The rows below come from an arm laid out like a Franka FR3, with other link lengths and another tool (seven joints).
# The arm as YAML. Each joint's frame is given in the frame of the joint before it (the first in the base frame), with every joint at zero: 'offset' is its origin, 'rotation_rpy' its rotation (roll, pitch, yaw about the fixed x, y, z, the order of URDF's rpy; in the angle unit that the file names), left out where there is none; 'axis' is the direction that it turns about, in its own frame. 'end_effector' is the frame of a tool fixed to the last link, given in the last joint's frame.
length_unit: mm
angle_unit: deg
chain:
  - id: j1
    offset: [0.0, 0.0, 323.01]
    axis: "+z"
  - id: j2
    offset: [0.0, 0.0, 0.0]
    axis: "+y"
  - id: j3
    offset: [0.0, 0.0, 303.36]
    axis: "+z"
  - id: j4
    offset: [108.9, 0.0, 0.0]
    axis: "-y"
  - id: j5
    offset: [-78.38, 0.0, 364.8]
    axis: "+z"
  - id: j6
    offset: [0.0, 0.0, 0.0]
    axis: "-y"
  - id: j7
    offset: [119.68, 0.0, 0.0]
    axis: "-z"
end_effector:
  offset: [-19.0, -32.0, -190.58]
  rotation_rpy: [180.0, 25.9, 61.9]
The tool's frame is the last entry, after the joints.
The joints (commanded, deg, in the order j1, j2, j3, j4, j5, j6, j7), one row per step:
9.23, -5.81, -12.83, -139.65, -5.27, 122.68, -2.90
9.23, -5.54, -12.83, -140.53, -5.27, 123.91, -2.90
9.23, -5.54, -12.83, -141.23, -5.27, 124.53, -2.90
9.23, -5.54, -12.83, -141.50, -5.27, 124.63, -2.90
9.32, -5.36, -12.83, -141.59, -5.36, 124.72, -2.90
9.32, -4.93, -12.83, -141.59, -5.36, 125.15, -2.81
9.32, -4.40, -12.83, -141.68, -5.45, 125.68, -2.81
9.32, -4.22, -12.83, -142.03, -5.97, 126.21, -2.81
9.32, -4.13, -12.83, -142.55, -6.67, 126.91, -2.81
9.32, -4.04, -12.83, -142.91, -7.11, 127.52, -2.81
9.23, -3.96, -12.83, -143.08, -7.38, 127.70, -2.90
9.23, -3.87, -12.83, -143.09, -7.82, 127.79, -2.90
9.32, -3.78, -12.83, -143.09, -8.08, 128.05, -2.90
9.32, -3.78, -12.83, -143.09, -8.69, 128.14, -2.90
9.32, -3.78, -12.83, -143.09, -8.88, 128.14, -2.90
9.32, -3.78, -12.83, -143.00, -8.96, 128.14, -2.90
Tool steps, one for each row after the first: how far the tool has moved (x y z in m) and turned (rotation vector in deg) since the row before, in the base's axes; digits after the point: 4 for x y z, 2 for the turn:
-0.0022, 0.0005, -0.0066, 0.01, -0.08, 0.07
-0.0027, 0.0004, -0.0039, 0.05, 0.08, 0.04
-0.0016, 0.0002, -0.0017, 0.02, 0.17, 0.01
-0.0005, 0.0006, -0.0018, -0.09, 0.18, 0.16
0.0007, -0.0001, -0.0028, -0.08, -0.01, -0.07
0.0003, -0.0002, -0.0040, -0.14, 0.09, 0.09
-0.0008, -0.0007, -0.0028, -0.35, 0.01, 0.42
-0.0012, -0.0007, -0.0029, -0.43, -0.07, 0.57
-0.0004, -0.0004, -0.0021, -0.26, -0.15, 0.38
-0.0007, -0.0010, -0.0014, -0.16, 0.08, 0.22
0.0003, -0.0007, -0.0004, -0.30, 0.02, 0.34
0.0010, 0.0004, -0.0003, -0.17, -0.16, 0.31
0.0006, -0.0009, 0.0004, -0.39, -0.07, 0.47
0.0001, -0.0003, 0.0001, -0.12, 0.01, 0.14
0.0007, -0.0002, 0.0006, -0.06, -0.09, 0.06

